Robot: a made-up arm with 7 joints.
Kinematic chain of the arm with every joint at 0, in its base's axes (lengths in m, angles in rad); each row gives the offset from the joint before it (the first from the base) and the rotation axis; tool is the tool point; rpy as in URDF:
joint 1: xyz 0 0 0.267 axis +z
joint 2: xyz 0 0 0 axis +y
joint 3: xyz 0 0 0.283 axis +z
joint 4: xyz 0.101 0 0 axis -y
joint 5: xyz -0.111 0 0.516 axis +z
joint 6: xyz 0 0 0 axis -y
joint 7: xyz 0.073 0 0 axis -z
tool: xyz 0 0 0 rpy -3.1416 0 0
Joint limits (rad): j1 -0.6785..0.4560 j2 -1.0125..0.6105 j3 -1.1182..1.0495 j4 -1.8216..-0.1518 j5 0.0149..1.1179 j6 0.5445..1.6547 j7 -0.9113..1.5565
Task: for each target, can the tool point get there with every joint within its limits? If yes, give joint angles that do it. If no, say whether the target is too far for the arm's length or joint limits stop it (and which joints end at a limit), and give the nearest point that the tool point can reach.
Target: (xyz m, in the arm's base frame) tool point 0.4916 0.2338 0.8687
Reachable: yes | joints -0.1442 -0.2053 0.4702 -1.3192 0.3205 0.9814 0.6926
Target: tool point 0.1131 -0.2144 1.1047
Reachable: yes | joints -0.1842 -0.1094 -0.7752 -0.4888 0.6779 0.7677 0.6190
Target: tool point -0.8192 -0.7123 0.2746
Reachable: no: too far | nearest point -0.4353 -0.4602 0.6531 | short by 0.595 m
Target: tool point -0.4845 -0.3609 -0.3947
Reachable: no: joint limits stop it (at a limit: joint 1, joint 2, joint 3, joint 4, joint 5, joint 6) | nearest point -0.0987 -0.6702 0.2615 | short by 0.822 m
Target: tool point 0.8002 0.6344 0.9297
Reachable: no: too far | nearest point 0.5899 0.4649 0.7627 | short by 0.318 m
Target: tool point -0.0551 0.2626 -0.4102
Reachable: no: joint limits stop it (at a limit: joint 1, joint 2, joint 4, joint 5, joint 6) | nearest point 0.3661 0.5462 0.1038 | short by 0.723 m
